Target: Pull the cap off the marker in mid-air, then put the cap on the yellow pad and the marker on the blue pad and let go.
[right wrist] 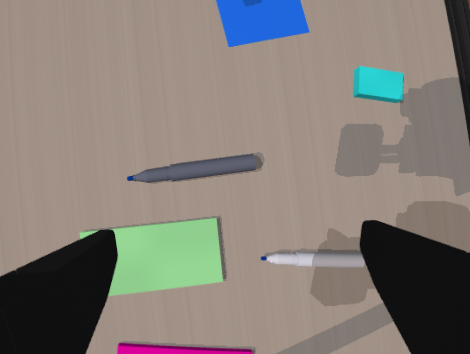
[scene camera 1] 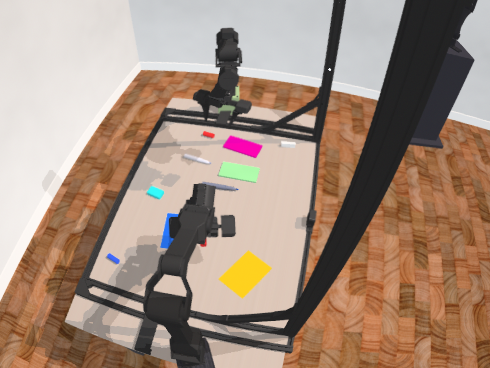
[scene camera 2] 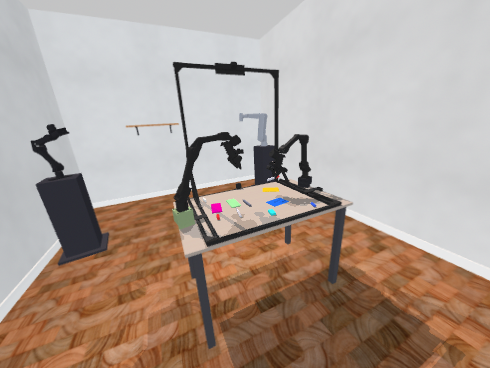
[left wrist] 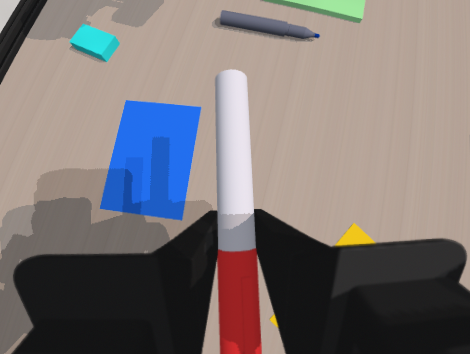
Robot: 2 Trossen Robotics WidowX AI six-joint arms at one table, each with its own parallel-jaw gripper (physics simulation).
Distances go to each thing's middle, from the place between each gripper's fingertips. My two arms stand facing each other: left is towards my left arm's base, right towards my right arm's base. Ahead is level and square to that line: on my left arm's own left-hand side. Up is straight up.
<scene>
The blue pad [left wrist: 149, 171] is 12 cm ahead of my left hand, 7 cm to the right of it and 15 cm below it. From my left hand the other things lie so: yellow pad [scene camera 1: 248, 270] 13 cm behind, 8 cm to the left, 15 cm below; grey marker [right wrist: 205, 168] 2 cm behind, 27 cm to the right, 14 cm below; cyan block [right wrist: 369, 83] 24 cm ahead, 23 cm to the right, 14 cm below.
Right now my right hand is 28 cm above the grey marker and 5 cm to the right of it. From my right hand the other things lie so: green pad [right wrist: 152, 257] (28 cm below, 7 cm behind, 4 cm to the right); then blue pad (29 cm below, 25 cm to the left, 13 cm ahead); then cyan block (28 cm below, 25 cm ahead, 9 cm to the left).
</scene>
